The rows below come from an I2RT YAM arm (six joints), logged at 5 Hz.
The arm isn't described. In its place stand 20 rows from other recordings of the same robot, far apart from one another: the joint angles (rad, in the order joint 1, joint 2, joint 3, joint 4, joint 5, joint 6), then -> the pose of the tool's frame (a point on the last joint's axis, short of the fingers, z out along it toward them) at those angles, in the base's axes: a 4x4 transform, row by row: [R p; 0 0 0 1], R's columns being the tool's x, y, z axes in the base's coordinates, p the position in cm.
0.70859 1.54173 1.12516 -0.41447 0.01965 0.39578 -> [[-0.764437 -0.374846 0.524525 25.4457], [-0.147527 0.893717 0.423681 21.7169], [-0.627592 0.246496 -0.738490 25.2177], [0 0 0 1]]
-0.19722 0.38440 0.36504 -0.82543 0.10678 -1.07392 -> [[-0.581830 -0.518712 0.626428 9.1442], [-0.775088 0.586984 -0.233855 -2.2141], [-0.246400 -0.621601 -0.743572 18.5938], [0 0 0 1]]
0.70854 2.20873 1.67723 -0.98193 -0.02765 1.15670 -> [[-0.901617 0.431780 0.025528 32.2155], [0.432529 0.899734 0.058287 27.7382], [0.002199 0.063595 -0.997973 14.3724], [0 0 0 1]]
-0.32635 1.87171 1.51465 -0.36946 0.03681 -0.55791 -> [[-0.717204 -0.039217 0.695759 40.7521], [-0.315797 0.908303 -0.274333 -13.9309], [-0.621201 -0.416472 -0.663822 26.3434], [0 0 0 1]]
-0.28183 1.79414 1.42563 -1.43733 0.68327 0.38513 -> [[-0.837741 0.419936 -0.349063 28.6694], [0.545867 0.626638 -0.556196 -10.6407], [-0.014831 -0.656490 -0.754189 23.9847], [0 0 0 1]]
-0.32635 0.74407 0.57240 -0.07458 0.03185 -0.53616 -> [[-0.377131 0.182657 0.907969 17.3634], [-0.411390 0.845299 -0.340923 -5.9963], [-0.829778 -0.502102 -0.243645 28.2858], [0 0 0 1]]
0.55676 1.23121 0.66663 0.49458 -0.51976 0.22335 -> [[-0.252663 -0.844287 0.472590 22.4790], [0.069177 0.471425 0.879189 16.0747], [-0.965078 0.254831 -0.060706 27.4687], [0 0 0 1]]
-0.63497 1.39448 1.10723 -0.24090 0.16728 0.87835 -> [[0.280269 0.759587 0.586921 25.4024], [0.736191 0.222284 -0.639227 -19.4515], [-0.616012 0.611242 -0.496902 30.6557], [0 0 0 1]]
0.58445 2.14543 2.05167 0.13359 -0.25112 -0.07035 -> [[0.085250 -0.737346 0.670114 42.9998], [-0.025241 0.670749 0.741255 29.5071], [-0.996040 -0.080106 0.038571 37.6219], [0 0 0 1]]
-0.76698 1.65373 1.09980 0.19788 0.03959 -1.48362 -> [[-0.739247 -0.187325 0.646856 27.5861], [-0.670006 0.301377 -0.678427 -26.7839], [-0.067861 -0.934923 -0.348302 26.0550], [0 0 0 1]]
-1.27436 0.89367 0.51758 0.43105 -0.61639 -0.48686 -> [[-0.272035 0.548191 0.790875 8.0265], [-0.416223 0.673982 -0.610334 -19.2337], [-0.867615 -0.495213 0.044823 29.0739], [0 0 0 1]]
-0.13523 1.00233 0.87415 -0.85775 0.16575 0.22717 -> [[-0.754671 0.403566 0.517306 18.6261], [0.326862 0.914899 -0.236897 -3.1270], [-0.568887 -0.009692 -0.822359 27.3196], [0 0 0 1]]
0.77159 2.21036 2.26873 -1.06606 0.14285 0.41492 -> [[-0.810959 -0.337418 0.478010 34.5421], [-0.232214 0.935478 0.266378 32.8941], [-0.537049 0.105021 -0.836988 30.7142], [0 0 0 1]]
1.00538 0.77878 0.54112 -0.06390 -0.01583 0.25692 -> [[-0.370492 -0.783946 0.498161 10.0773], [-0.109674 0.569499 0.814643 15.9870], [-0.922338 0.247183 -0.296973 26.7021], [0 0 0 1]]
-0.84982 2.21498 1.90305 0.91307 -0.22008 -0.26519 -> [[0.199324 0.690580 0.695247 34.8975], [-0.614276 0.640837 -0.460426 -38.5332], [-0.763502 -0.335300 0.551941 36.8009], [0 0 0 1]]
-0.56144 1.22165 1.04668 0.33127 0.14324 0.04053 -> [[0.157848 0.640447 0.751606 24.2177], [-0.051903 0.765477 -0.641367 -15.8323], [-0.986098 0.062228 0.154070 39.5011], [0 0 0 1]]
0.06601 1.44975 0.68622 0.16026 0.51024 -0.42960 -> [[-0.657834 0.076722 0.749245 29.3626], [-0.407736 0.800137 -0.439923 0.1986], [-0.633251 -0.594890 -0.495075 18.9895], [0 0 0 1]]
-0.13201 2.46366 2.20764 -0.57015 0.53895 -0.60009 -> [[-0.860091 -0.033864 0.509016 54.1506], [-0.374716 0.719012 -0.585328 -9.0334], [-0.346167 -0.694172 -0.631105 19.8198], [0 0 0 1]]
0.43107 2.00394 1.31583 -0.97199 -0.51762 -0.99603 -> [[-0.220827 -0.935101 -0.277166 30.9534], [-0.904372 0.089922 0.417164 16.1749], [-0.365167 0.342782 -0.865536 13.9356], [0 0 0 1]]
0.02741 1.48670 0.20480 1.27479 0.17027 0.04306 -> [[-0.000972 0.142544 0.989788 23.4296], [0.042413 0.988904 -0.142375 0.0389], [-0.999100 0.041842 -0.007007 15.8040], [0 0 0 1]]
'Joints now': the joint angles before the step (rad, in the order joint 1, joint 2, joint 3, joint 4, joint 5, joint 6). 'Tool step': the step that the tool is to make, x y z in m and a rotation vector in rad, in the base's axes. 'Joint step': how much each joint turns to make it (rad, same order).
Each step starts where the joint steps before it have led.
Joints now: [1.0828, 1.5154, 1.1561, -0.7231, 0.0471, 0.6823]
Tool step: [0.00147, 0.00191, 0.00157, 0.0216, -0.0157, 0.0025]
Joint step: [-0.0011, -0.0008, -0.0001, 0.0260, 0.0015, -0.0050]
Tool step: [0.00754, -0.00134, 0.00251, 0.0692, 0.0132, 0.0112]
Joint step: [-0.0302, -0.0099, -0.0114, 0.0560, -0.0599, -0.0122]
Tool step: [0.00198, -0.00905, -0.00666, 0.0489, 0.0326, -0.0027]
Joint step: [-0.0271, -0.0309, -0.0614, 0.0564, -0.0576, 0.0088]
